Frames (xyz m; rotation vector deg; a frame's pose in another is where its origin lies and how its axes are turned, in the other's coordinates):
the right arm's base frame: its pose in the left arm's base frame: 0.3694 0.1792 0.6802 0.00 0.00 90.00
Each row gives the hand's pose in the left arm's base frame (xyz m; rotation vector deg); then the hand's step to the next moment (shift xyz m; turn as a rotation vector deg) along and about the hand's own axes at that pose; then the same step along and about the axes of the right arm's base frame.
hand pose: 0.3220 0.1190 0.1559 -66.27 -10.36 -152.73
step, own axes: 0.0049 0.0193 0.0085 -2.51 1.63 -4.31
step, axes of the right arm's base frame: -0.0177 -0.0077 0.0098 -2.05 0.95 -4.74
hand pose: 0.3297 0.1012 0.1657 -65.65 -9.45 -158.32
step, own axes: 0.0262 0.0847 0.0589 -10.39 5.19 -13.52
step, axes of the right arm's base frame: -0.0765 -0.0375 0.0639 -6.26 1.21 -16.64
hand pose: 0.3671 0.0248 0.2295 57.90 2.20 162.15
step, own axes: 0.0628 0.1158 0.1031 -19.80 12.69 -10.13
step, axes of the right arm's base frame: -0.1084 -0.0033 0.1274 -15.05 -7.24 -19.41
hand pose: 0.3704 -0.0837 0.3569 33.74 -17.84 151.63
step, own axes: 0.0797 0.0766 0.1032 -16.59 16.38 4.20
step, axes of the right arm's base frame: -0.0718 0.0626 0.1174 -21.52 -8.07 -5.75
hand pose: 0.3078 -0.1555 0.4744 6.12 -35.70 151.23
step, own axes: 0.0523 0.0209 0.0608 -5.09 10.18 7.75
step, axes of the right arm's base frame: -0.0237 0.0576 0.0547 -13.63 -0.17 1.92
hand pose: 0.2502 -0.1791 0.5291 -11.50 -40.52 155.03
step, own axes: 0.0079 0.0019 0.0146 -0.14 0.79 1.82
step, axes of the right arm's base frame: -0.0053 0.0111 0.0113 -1.52 0.49 1.19
